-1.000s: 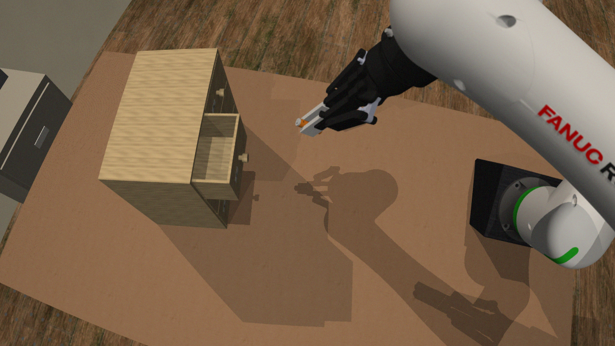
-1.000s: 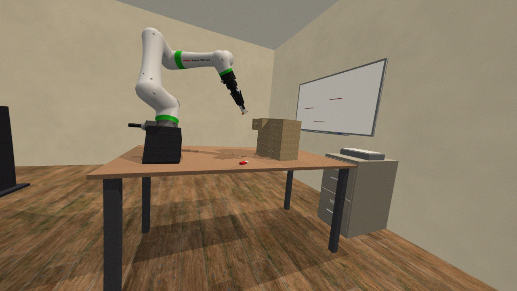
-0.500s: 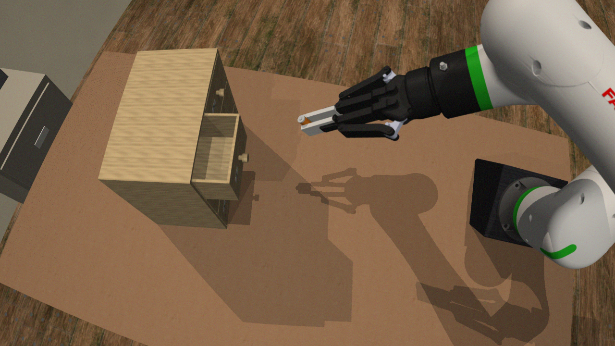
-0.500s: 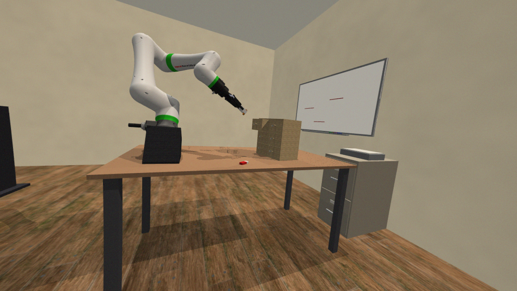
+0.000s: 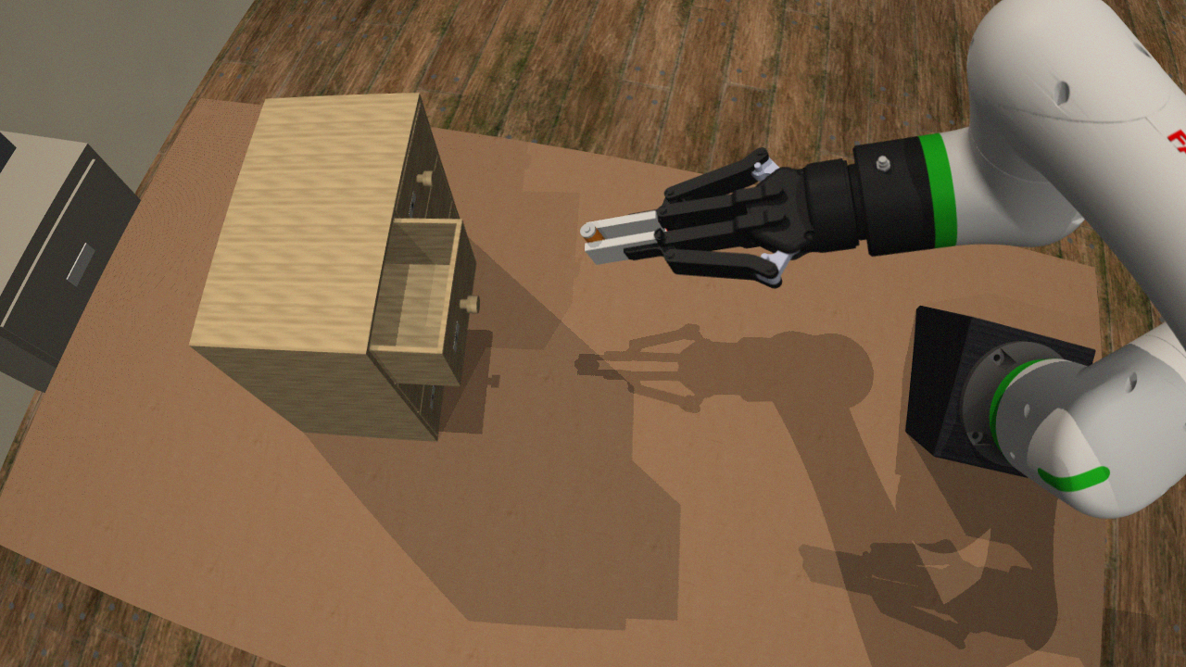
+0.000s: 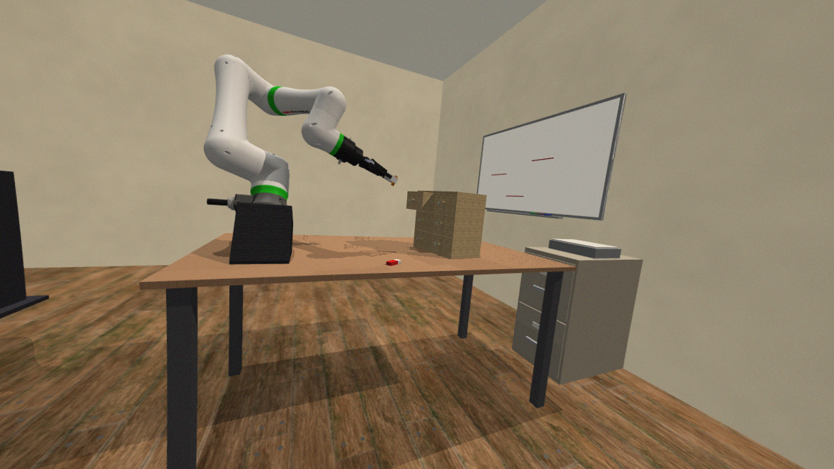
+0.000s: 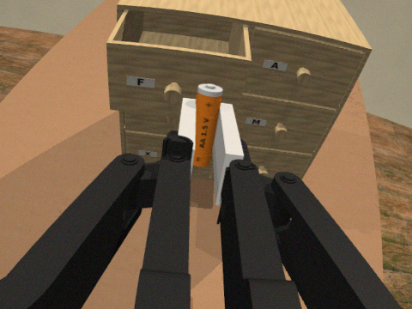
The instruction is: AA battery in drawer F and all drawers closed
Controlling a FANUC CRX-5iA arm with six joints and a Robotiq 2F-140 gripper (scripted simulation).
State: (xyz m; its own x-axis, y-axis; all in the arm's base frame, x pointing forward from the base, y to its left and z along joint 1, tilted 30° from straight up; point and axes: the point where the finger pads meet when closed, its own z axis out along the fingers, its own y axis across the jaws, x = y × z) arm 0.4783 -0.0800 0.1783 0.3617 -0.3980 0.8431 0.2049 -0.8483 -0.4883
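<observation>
The orange AA battery lies 2 cm ahead of my hand and 1 cm below it. Also, from my hand: eraser (34 cm below, 22 cm to the right, 2 cm behind); drawer (24 cm ahead, 11 cm below, 8 cm to the left).
</observation>
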